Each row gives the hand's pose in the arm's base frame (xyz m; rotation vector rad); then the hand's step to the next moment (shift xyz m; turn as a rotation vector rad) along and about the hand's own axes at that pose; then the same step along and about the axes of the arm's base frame.
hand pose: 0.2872 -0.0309 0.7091 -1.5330 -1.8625 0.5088
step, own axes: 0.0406 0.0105 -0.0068 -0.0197 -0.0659 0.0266
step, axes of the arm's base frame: 0.0085 0.0409 0.0077 -0.0634 -0.0316 0.0204
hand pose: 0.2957 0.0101 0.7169 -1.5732 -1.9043 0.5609
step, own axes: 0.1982 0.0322 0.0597 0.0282 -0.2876 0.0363
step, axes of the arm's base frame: -0.0407 0.2034 -0.0293 -0.2361 -0.0305 0.1678
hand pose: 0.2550 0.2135 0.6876 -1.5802 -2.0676 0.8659
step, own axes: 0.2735 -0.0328 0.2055 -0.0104 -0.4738 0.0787
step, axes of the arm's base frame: -0.2329 0.2082 -0.1431 -0.3849 -0.1092 0.2659
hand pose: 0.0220 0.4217 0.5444 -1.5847 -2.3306 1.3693
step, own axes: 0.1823 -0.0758 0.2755 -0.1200 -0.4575 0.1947
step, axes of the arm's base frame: -0.2693 -0.0482 -0.2001 -0.3712 -0.2652 0.2313
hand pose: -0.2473 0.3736 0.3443 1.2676 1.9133 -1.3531
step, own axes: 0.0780 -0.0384 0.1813 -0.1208 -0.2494 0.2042
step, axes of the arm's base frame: -0.0926 -0.1356 -0.1160 -0.1892 -0.2563 0.1303
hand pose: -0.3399 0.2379 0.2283 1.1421 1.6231 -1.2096
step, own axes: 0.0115 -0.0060 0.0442 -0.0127 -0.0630 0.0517
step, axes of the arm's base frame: -0.0055 -0.0414 -0.0194 -0.0527 -0.0613 0.0161
